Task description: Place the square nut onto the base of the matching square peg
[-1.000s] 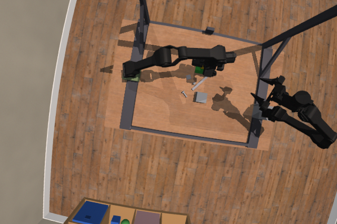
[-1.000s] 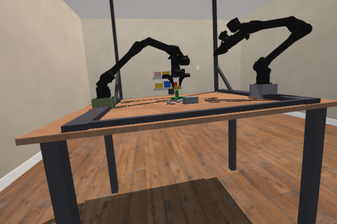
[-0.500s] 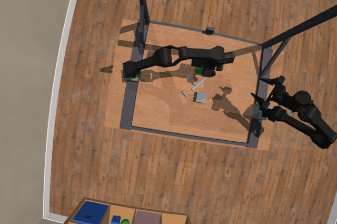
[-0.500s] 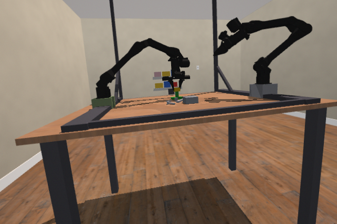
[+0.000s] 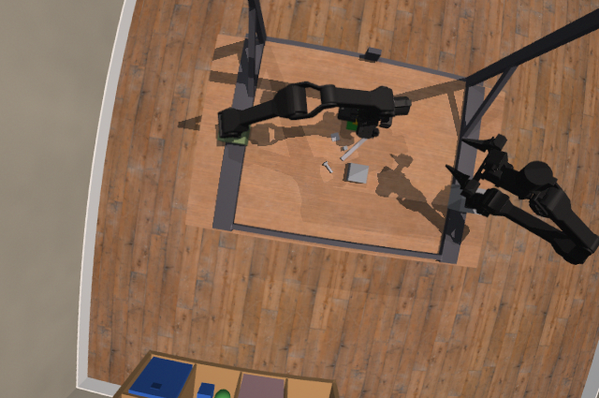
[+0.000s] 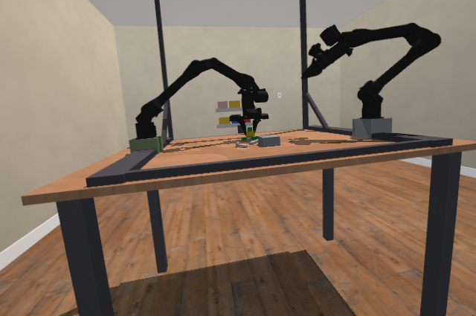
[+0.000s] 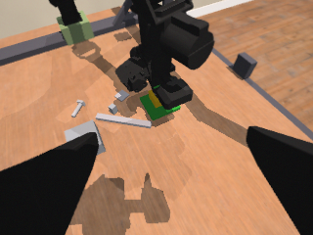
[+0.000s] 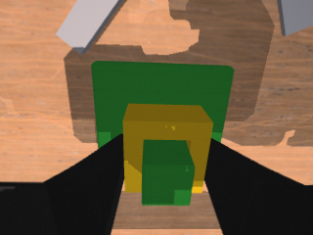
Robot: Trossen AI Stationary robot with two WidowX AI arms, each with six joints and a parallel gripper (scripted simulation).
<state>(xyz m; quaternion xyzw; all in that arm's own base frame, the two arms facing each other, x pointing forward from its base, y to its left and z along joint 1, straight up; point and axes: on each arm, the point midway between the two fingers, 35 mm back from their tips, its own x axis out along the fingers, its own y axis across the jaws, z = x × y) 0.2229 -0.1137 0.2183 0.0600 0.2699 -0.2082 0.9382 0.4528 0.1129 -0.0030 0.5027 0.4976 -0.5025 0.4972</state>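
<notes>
Now: right hand 10 cm short of the long grey bar, 5 cm above it and 2 cm to the right of it. Also, from my right hand: tiny grey cube (12 cm ahead, 5 cm below, 2 cm to the right); then flat grey plate (9 cm ahead, 7 cm to the right, 6 cm below); then grey block (20 cm ahead, 5 cm to the left, 4 cm below).
</notes>
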